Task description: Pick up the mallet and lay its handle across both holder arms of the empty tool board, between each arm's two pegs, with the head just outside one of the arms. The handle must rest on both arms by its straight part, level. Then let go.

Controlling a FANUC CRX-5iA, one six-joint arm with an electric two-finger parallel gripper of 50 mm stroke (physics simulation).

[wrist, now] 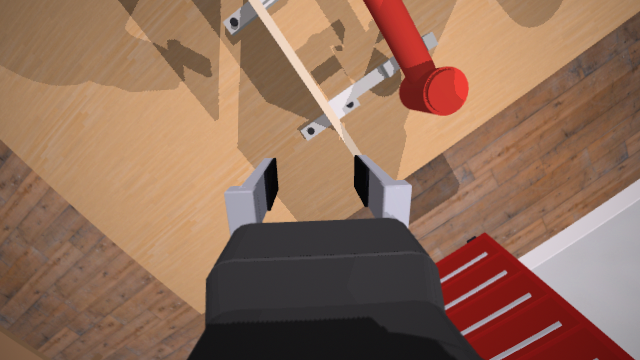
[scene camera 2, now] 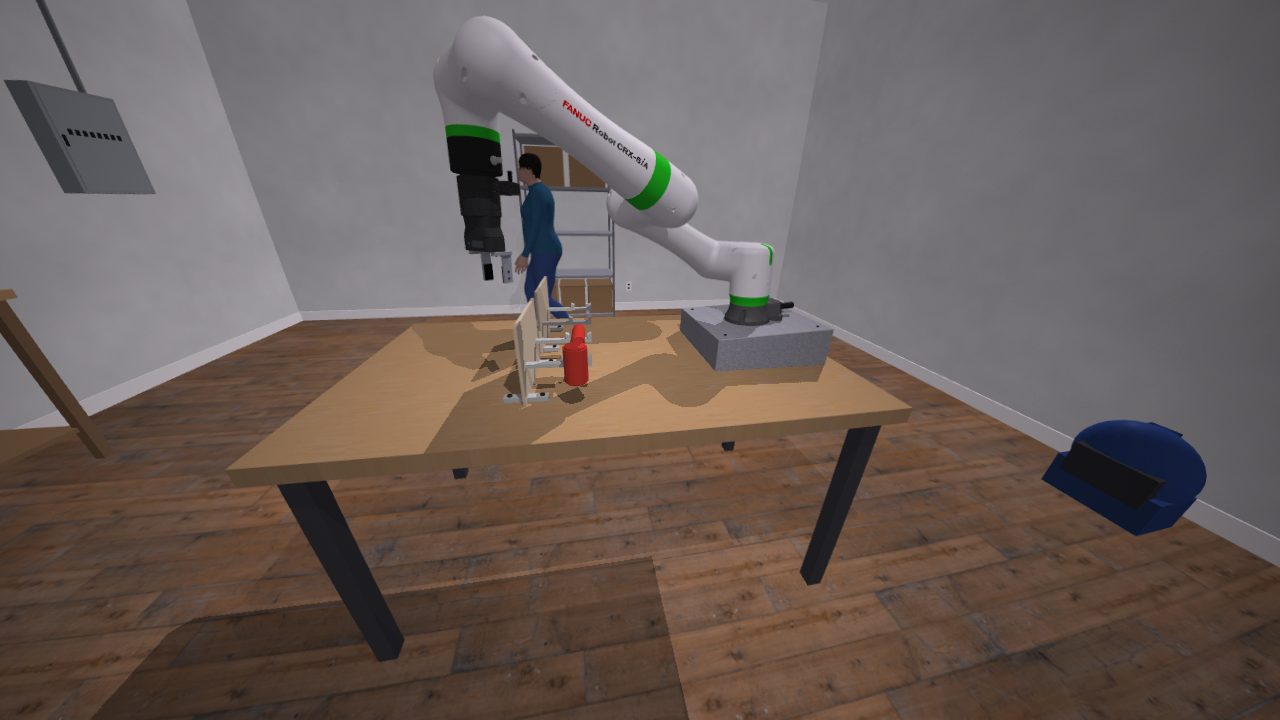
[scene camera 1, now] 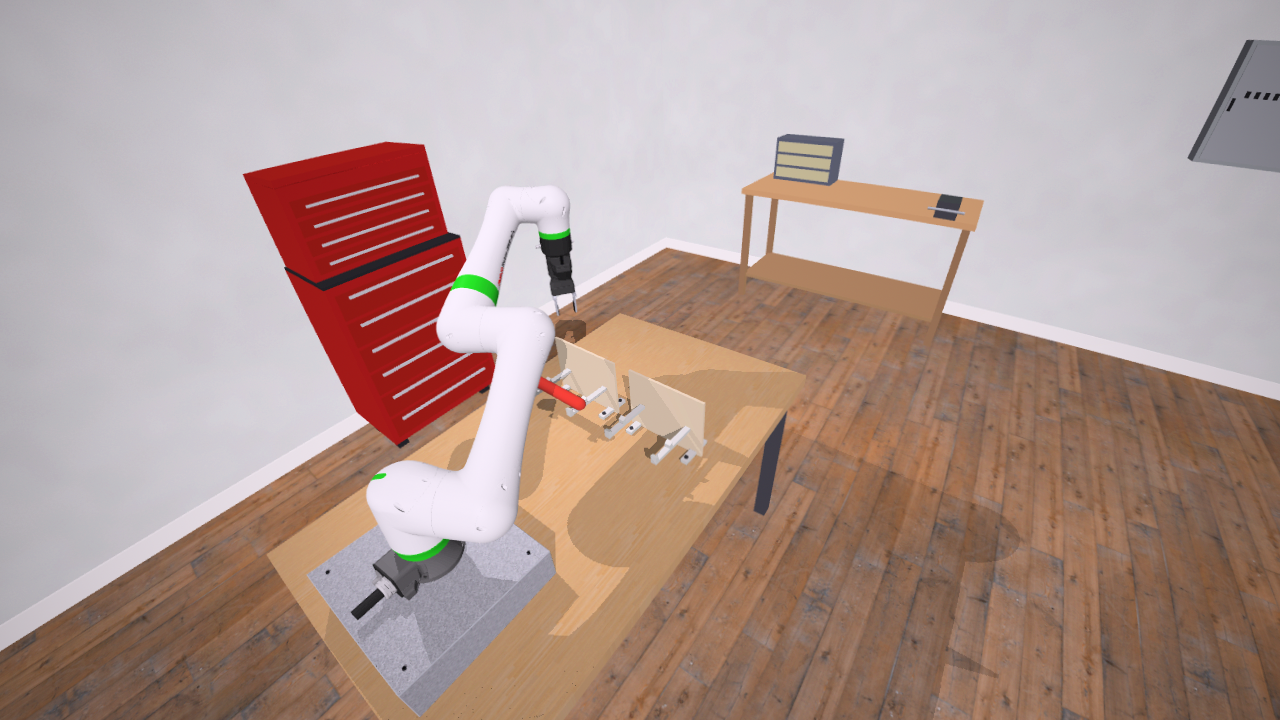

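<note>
The red mallet (scene camera 1: 563, 394) (scene camera 2: 575, 365) (wrist: 400, 40) lies across the arms of one tool board (scene camera 1: 586, 367) (scene camera 2: 524, 358) (wrist: 300, 70). Its head is just outside one arm, at the end away from the other board. The empty tool board (scene camera 1: 666, 411) (scene camera 2: 541, 293) stands next to it, with two bare holder arms, one of them the outer arm (scene camera 1: 671, 445); the fine shape of the pegs is too small to tell. My gripper (scene camera 1: 566, 310) (scene camera 2: 497, 275) (wrist: 315, 172) is open and empty, pointing down, above and behind the mallet's board, apart from board and mallet.
The boards stand on the wooden table (scene camera 1: 751, 380) (scene camera 2: 340, 429) (wrist: 165, 215). The grey base block (scene camera 1: 483, 617) (scene camera 2: 769, 349) carries the arm. A red tool cabinet (scene camera 1: 384, 313) (wrist: 500, 305) stands beside the table. In scene camera 2 a person (scene camera 2: 538, 219) stands behind it, near a shelf rack.
</note>
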